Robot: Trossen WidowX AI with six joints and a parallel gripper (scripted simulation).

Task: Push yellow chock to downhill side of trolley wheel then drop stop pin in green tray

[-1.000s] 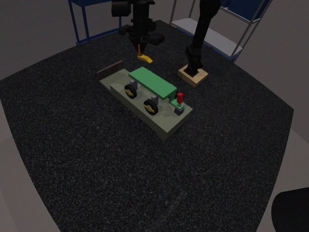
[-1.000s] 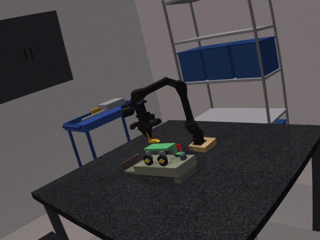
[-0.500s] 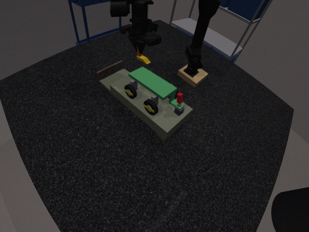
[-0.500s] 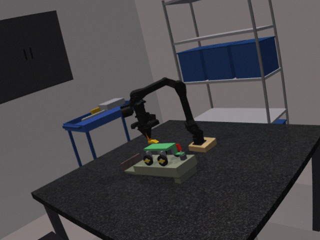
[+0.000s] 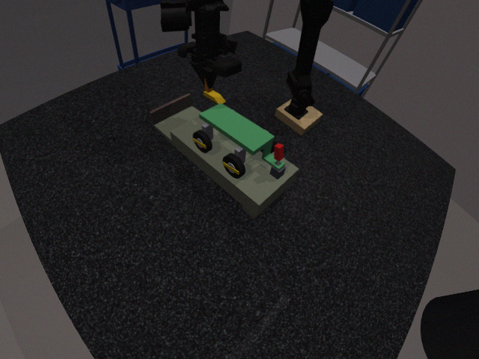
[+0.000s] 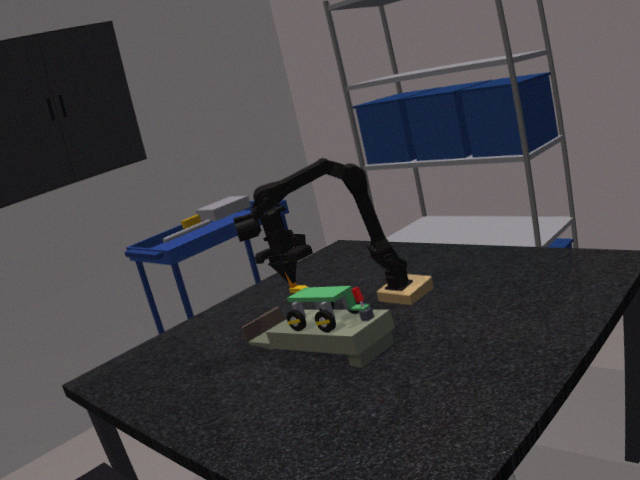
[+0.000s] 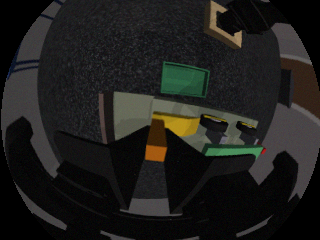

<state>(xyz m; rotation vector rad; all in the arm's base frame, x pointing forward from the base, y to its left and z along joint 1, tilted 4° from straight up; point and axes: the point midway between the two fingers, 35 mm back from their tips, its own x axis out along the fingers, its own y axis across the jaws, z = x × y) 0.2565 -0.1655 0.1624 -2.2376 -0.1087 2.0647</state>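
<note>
My gripper tip is now 4 cm short of the red-headed stop pin, 28 cm to the right of it and 1 cm above it. Round my gripper tip: low brown board 5 cm ahead, 11 cm to the right, 12 cm below; trolley 6 cm ahead, 17 cm to the left, 3 cm below; yellow chock 2 cm to the left, 1 cm below.
</note>
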